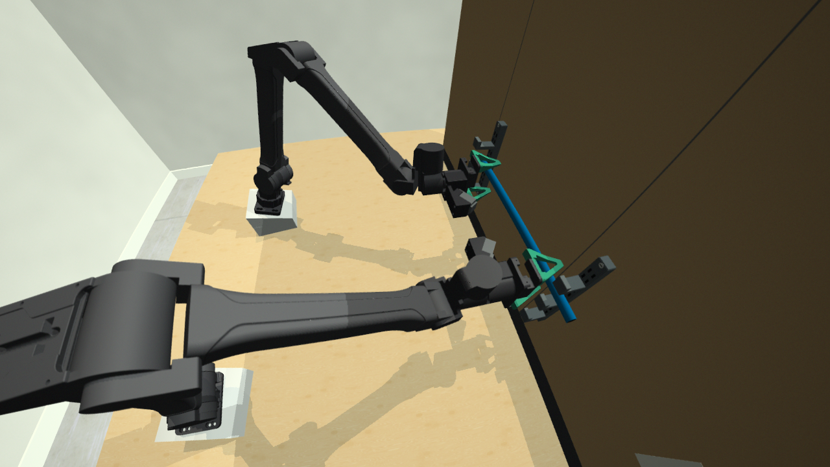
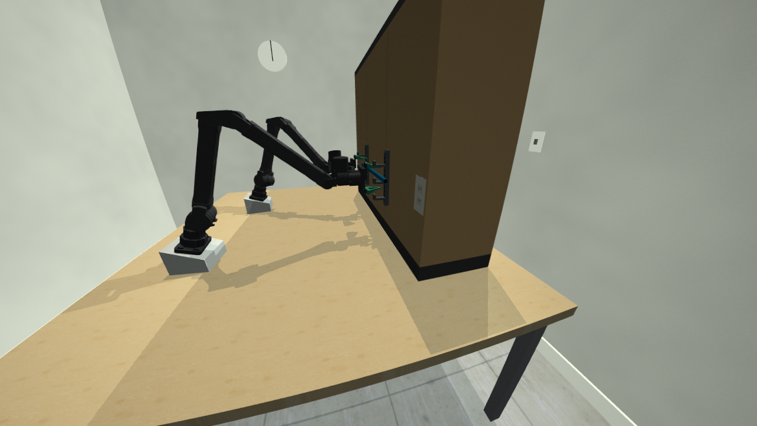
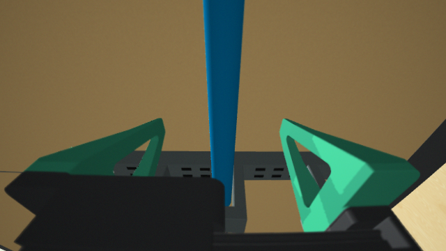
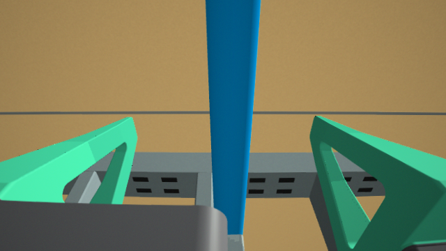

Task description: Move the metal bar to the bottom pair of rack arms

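Now: the blue metal bar 15 cm to the left of my right hand and 2 cm behind it. Also, from my right hand: black plinth 25 cm below, 20 cm to the left; then tall brown cabinet 22 cm to the left, 17 cm above, 15 cm ahead.
The blue metal bar lies 20 mm ahead of my left hand and 150 mm to the right of it. From my left hand the other things lie so: black plinth (40 mm ahead, 100 mm to the right, 260 mm below); then tall brown cabinet (190 mm ahead, 80 mm to the right, 160 mm above).
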